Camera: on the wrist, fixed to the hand. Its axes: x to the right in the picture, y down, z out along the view.
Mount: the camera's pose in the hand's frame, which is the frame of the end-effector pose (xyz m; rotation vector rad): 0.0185 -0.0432 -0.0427 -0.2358 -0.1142 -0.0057
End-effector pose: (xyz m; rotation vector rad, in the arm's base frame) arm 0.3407 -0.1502 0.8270 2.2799 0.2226 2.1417
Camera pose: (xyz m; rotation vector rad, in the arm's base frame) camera 0.2950 -0.1094 0.8439 2.2516 -0.0238 1.9102
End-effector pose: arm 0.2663 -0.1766 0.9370 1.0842 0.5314 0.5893
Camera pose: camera 0.2594 -0.1513 0.8792 0.8863 0.3556 0.5662
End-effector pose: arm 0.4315 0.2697 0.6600 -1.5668 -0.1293 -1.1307
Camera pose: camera 0.3899 0.2416 0.6989 -1.8422 -0.0785 -1.0912
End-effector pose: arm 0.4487 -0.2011 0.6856 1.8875 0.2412 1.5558
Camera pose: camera 0.4257 -0.1425 0.6774 1.7800 0.0113 1.4007
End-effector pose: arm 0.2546 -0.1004 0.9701 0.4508 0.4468 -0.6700
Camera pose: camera 0.2280 -0.1169 0.9149 0.1874 0.4131 -0.6362
